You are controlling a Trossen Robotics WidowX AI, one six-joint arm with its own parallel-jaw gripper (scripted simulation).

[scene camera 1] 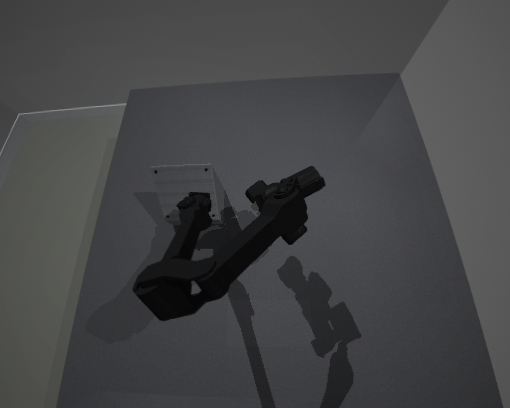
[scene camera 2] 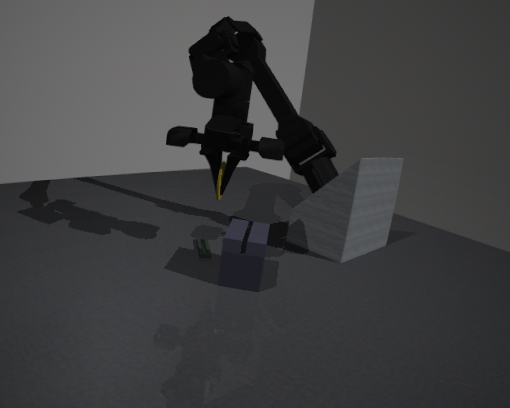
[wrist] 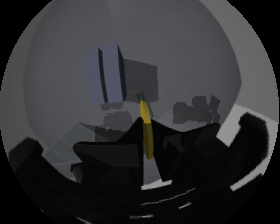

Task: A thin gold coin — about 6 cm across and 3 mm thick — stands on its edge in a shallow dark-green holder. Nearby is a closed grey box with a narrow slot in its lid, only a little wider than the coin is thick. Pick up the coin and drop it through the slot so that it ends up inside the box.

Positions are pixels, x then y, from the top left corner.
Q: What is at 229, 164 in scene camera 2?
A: My gripper.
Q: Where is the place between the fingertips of my gripper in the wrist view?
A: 142, 119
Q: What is my gripper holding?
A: A gold coin.
